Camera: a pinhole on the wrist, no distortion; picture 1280 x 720 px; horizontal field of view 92.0 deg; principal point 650.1 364.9 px. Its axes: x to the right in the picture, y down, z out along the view. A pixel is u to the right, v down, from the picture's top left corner.
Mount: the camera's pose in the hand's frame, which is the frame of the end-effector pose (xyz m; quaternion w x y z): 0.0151 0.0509 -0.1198 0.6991 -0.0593 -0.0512 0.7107
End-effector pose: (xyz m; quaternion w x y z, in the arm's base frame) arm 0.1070 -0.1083 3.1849 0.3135 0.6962 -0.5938 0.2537
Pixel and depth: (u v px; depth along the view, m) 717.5 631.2 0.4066
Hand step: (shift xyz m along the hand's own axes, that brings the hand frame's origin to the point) -0.2220 0.0963 0.2540
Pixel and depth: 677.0 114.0 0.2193
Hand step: 0.0687 0.0642 0.1105
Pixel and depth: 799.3 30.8 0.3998
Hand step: 0.1647 0.1552 0.3075
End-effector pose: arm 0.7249 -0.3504 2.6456 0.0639 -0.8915 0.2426 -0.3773
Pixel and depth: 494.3 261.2 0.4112
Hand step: 0.0207 -0.0474 0.2984
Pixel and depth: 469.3 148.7 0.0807
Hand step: 0.0308 0.0286 -0.0354
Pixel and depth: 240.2 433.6 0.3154
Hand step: -0.0655 -0.1556 0.1889
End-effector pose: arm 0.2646 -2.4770 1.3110 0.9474 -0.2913 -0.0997 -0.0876
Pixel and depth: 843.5 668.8 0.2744
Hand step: -0.1623 0.1372 0.1291
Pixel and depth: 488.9 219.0 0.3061
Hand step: 0.0400 -0.0246 0.1948
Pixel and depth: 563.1 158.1 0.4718
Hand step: 0.0985 -0.0080 0.3716
